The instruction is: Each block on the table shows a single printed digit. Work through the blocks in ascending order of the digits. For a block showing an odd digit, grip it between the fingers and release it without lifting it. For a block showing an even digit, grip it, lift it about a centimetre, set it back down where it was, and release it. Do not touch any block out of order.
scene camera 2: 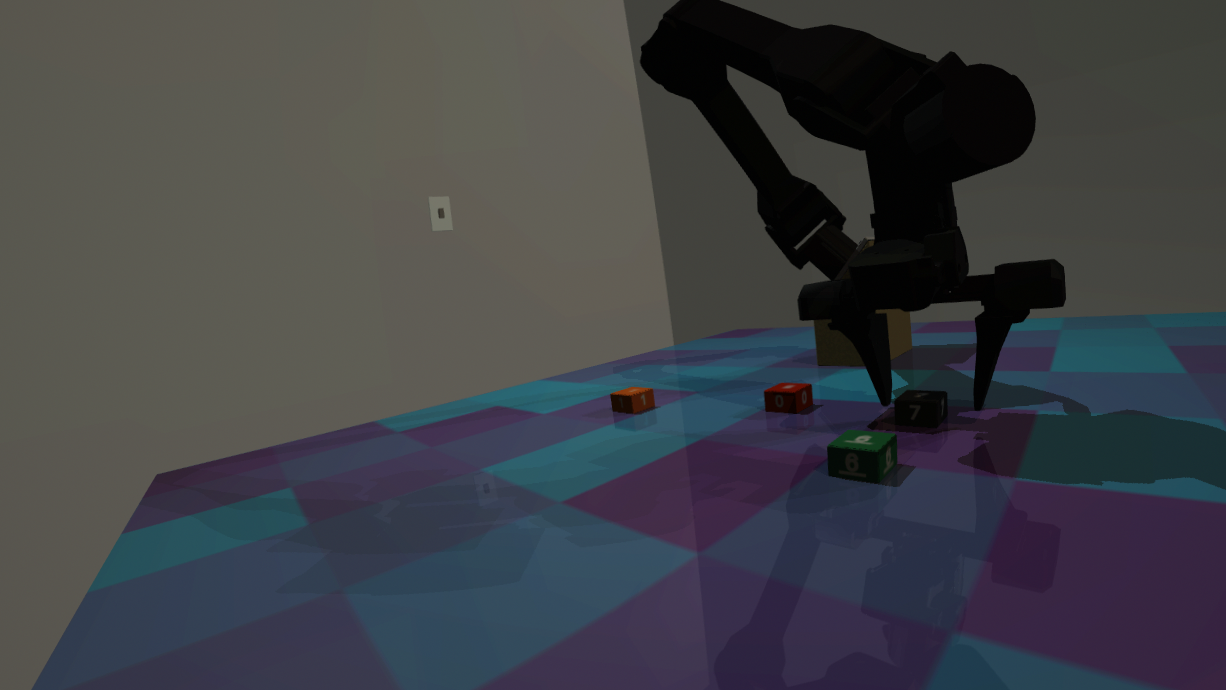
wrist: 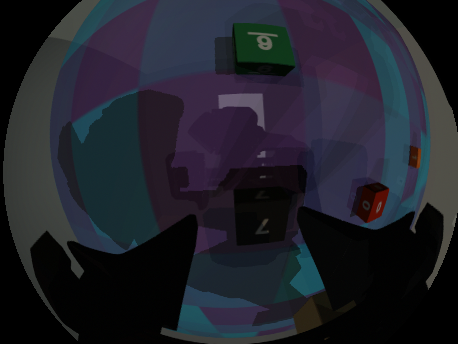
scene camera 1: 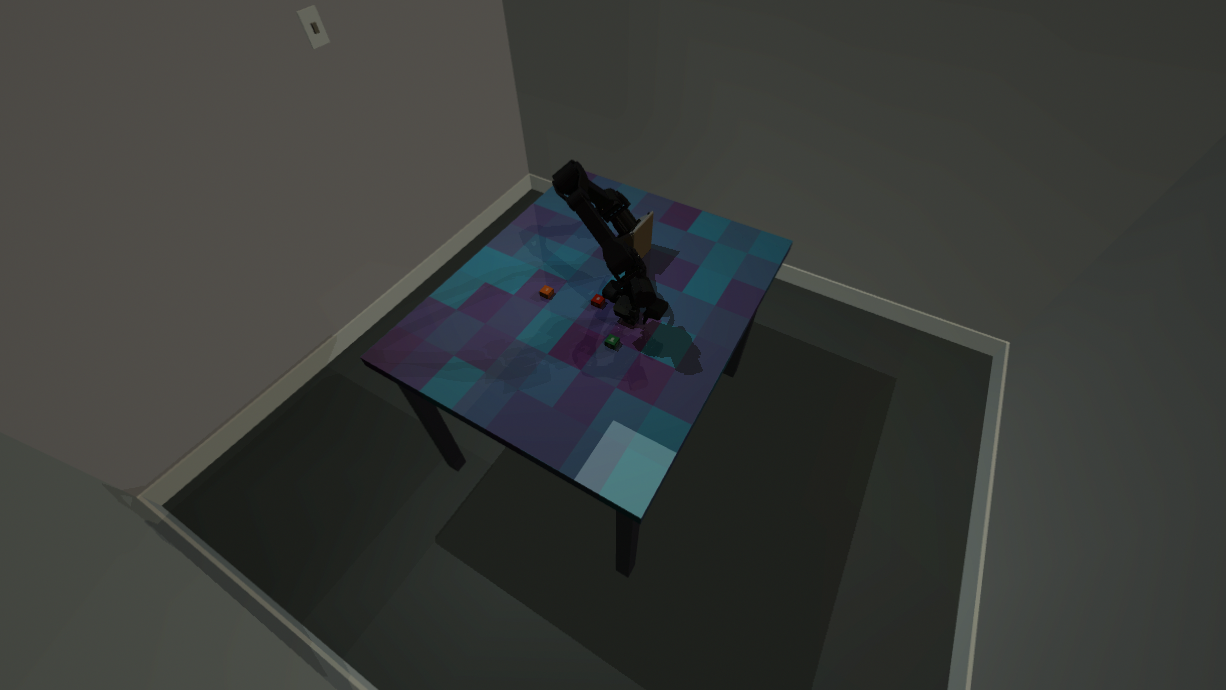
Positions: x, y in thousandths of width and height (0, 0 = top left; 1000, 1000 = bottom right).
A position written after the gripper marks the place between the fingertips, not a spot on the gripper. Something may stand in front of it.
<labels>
The gripper shows in scene camera 2 (759, 591), in the wrist view (543, 635) and in scene camera 1 (518, 462).
</labels>
